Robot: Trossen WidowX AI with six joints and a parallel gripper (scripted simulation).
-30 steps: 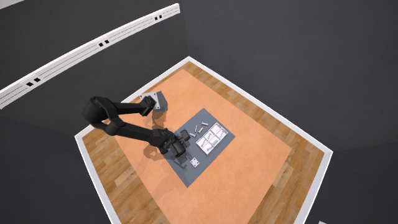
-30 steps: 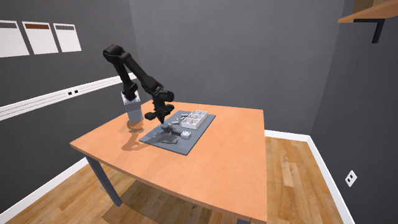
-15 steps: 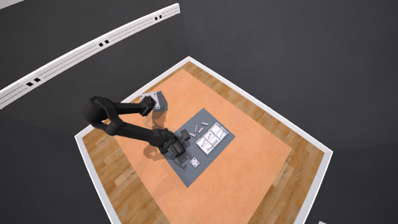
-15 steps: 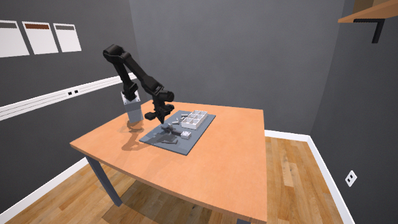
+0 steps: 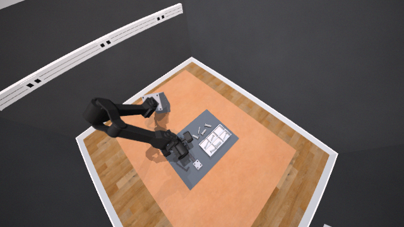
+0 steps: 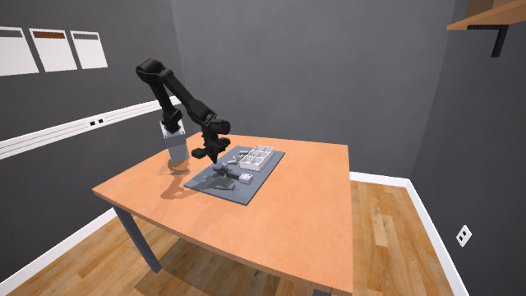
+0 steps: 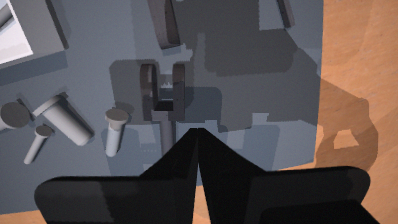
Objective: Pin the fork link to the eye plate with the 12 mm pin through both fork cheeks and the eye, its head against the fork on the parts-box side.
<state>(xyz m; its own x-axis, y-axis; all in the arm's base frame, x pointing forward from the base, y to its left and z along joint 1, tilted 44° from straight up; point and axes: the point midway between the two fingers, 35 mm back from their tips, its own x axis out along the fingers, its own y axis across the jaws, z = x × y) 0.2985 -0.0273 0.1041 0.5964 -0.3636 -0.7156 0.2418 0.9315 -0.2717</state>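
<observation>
My gripper is now 90 mm above the dark fork link, 20 mm to the right of it and 10 mm short of it. The rest, counted from my hand: thick headed pin (120 mm to the left, 90 mm below, 20 mm ahead); then dark flat bar (90 mm below, 80 mm ahead); then thin dark bar (100 mm below, 100 mm ahead, 80 mm to the right).
</observation>
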